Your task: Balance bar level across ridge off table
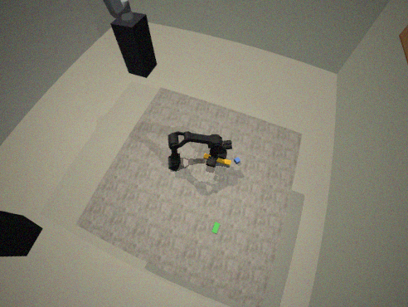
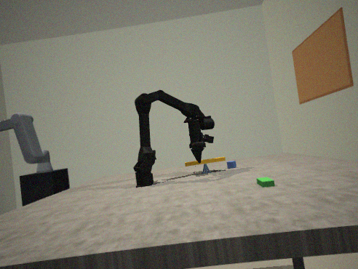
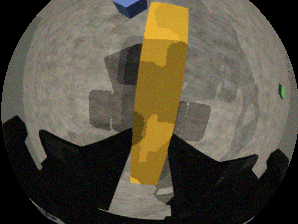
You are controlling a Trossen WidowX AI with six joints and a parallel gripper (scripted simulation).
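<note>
Right now the yellow bar is 3 cm ahead of my gripper tip. Round my gripper tip: green block (43 cm to the right, 18 cm ahead, 4 cm below); blue cube (16 cm ahead, 7 cm to the left, 4 cm below).
</note>
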